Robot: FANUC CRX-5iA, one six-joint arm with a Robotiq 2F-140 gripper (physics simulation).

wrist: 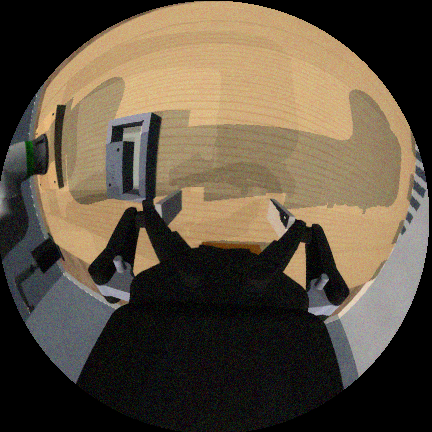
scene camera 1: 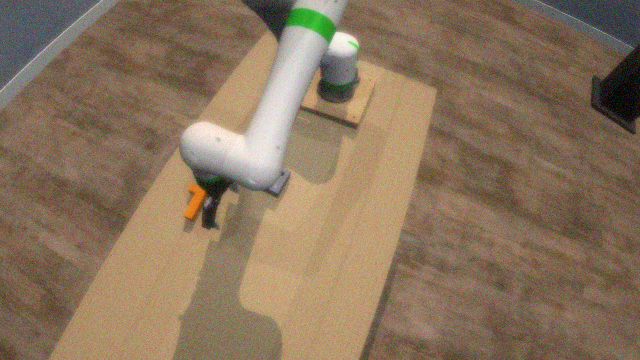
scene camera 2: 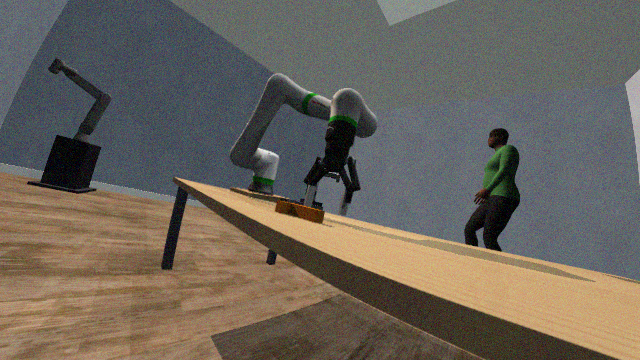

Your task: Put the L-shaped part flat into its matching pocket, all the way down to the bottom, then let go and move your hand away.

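Seen in the pictures: gripper, fingertip midpoint: (wrist: 224,203) (scene camera 1: 225,209) (scene camera 2: 323,210); arm's base, link origin: (wrist: 42,153) (scene camera 1: 335,89) (scene camera 2: 260,193).
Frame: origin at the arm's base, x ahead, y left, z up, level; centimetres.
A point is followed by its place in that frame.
The orange L-shaped part (scene camera 1: 194,206) @(z 0.0, x 69.0, y -10.9 cm) (scene camera 2: 300,211) @(z -1.4, x 68.6, y -13.0 cm) (wrist: 231,245) @(z -2.3, x 67.5, y -10.2 cm) lies flat on the table; in the wrist view a thin strip of it shows above the black gripper body, and the rest is hidden. My gripper (scene camera 1: 221,204) @(z -0.3, x 63.7, y -2.2 cm) (scene camera 2: 327,202) @(z -0.3, x 63.7, y -2.2 cm) (wrist: 224,203) @(z -0.3, x 63.7, y -2.2 cm) is open and empty, with its fingers low over the table beside the part. The part is not between the fingers. The grey pocket block (scene camera 1: 280,183) @(z 0.6, x 46.6, y 7.0 cm) (wrist: 144,170) @(z 0.5, x 51.1, y -0.4 cm) stands on the table toward the arm's base, beyond the left finger in the wrist view. Its pocket holds no part. The arm hides much of the block in scene camera 1.
The wooden table (scene camera 1: 325,225) @(z -3.0, x 49.1, y 26.3 cm) (scene camera 2: 450,270) @(z -3.0, x 101.9, y -13.3 cm) carries the arm's base plate (scene camera 1: 365,100) @(z 0.7, x -1.7, y 12.4 cm) at its far end. A person in green (scene camera 2: 502,172) stands beyond the table. Another arm on a black pedestal (scene camera 2: 71,162) stands on the floor at the left of scene camera 2.
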